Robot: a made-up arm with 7 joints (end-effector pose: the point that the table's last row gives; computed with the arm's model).
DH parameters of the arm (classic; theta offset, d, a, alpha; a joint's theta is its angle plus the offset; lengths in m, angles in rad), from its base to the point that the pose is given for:
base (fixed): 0 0 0 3.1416
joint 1: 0 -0.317 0 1.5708
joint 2: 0 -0.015 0 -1.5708
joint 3: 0 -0.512 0 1.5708
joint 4: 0 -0.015 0 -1.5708
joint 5: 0 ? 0 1.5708
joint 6: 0 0 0 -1.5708
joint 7: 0 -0.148 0 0
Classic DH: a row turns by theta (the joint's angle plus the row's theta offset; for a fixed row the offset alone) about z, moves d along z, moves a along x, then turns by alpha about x.
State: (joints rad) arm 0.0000 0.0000 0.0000 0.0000 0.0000 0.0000 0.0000
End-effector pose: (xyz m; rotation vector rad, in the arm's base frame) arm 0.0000 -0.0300 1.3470 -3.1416 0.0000 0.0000
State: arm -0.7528 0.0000 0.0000 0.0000 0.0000 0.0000 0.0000
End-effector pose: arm 0.0205 -0.0219 1.3470 -2.9217 -1.1548 0.0000
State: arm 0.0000 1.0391 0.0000 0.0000 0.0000 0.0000 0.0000
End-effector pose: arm 0.8878 -0.0300 0.8392 -2.7270 0.0000 1.5598
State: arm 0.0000 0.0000 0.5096 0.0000 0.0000 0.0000 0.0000
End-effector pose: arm -0.0073 -0.0281 1.3470 -3.0402 0.7918 0.0000
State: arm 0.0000 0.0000 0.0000 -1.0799 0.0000 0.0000 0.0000
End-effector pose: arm -0.4568 -0.0300 1.0732 -2.6946 0.0000 -1.6151
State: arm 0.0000 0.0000 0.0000 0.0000 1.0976 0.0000 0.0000
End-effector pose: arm 0.0000 -0.0300 1.3470 -2.6802 1.6389 0.0000
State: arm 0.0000 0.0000 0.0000 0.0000 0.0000 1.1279 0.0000
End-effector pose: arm 0.1337 -0.0300 1.2624 -2.6551 0.0000 1.6793
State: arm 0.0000 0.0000 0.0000 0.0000 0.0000 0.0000 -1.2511
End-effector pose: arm 0.0000 -0.0300 1.3470 -2.5467 -1.8395 0.0000
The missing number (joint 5, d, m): -0.37
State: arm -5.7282 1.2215 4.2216 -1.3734 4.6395 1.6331 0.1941
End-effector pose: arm 0.2656 -0.6250 0.4649 2.4528 1.4637 0.8766
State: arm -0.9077 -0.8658 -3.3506 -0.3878 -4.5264 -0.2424 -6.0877
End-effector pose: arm -0.3927 -0.4953 1.1019 -1.1824 -2.7578 -0.7773
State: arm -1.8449 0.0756 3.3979 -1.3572 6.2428 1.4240 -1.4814
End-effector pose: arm -0.0157 0.4083 1.0270 3.1323 -0.1021 -0.0320
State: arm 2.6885 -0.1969 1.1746 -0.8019 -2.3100 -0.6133 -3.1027
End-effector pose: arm 0.4339 -0.0597 1.1567 -1.6939 -1.9612 0.8472
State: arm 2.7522 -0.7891 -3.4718 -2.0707 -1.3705 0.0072 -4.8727
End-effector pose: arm -0.0488 -0.1775 0.8050 -2.0788 -0.4243 -1.4509
